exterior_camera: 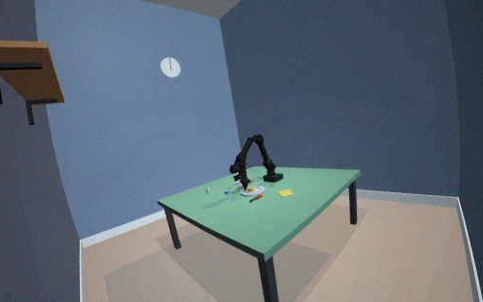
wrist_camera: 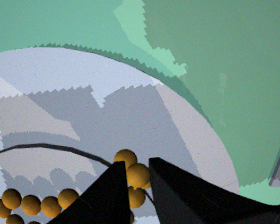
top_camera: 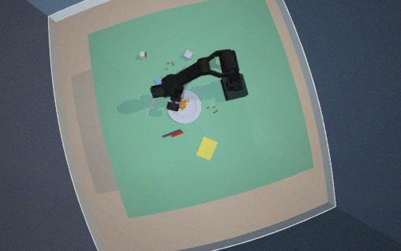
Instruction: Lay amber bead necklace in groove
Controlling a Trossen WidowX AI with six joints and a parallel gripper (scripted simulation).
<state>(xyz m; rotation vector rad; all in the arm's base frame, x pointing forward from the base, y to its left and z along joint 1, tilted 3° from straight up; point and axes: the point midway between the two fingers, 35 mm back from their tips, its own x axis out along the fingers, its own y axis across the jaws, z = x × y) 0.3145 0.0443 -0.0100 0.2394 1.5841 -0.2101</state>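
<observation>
The round grey bead board is 30 mm behind my gripper tip, 60 mm to the left of it and 10 mm below it. From my gripper tip the other things lie so: grey rod: 170 mm ahead, 50 mm to the left, 20 mm below; then blue block: 110 mm ahead, 110 mm to the right, 10 mm below; then grey plate: 50 mm behind, 130 mm to the right, 20 mm below.
</observation>
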